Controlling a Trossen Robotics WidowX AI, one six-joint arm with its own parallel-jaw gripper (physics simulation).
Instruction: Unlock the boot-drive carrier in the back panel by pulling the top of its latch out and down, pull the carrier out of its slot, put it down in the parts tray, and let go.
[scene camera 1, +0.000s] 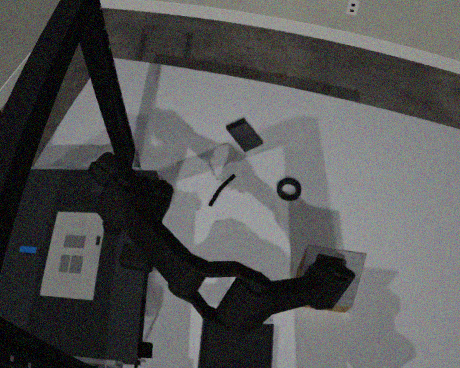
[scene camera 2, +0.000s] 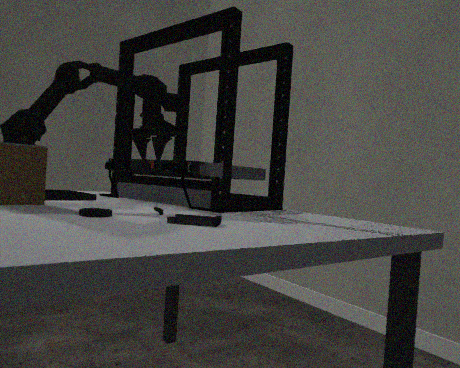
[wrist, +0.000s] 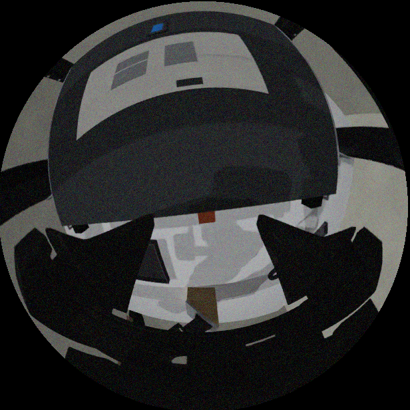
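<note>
The dark chassis is raised above the table, its back panel facing the arm base. The red-orange latch of the boot-drive carrier shows at the back panel's edge; its exact tilt is too small to tell, and the carrier's body is hidden. My gripper is open and empty, pointing down. Its fingertips are near the latch, one on each side of it in the wrist view. In scene camera 1 the arm hides the fingers. The dark parts tray lies on the table near the arm base.
A black upright frame surrounds the chassis. A dark block, a thin black strip and a black ring lie on the table. The arm base stands on a brown box.
</note>
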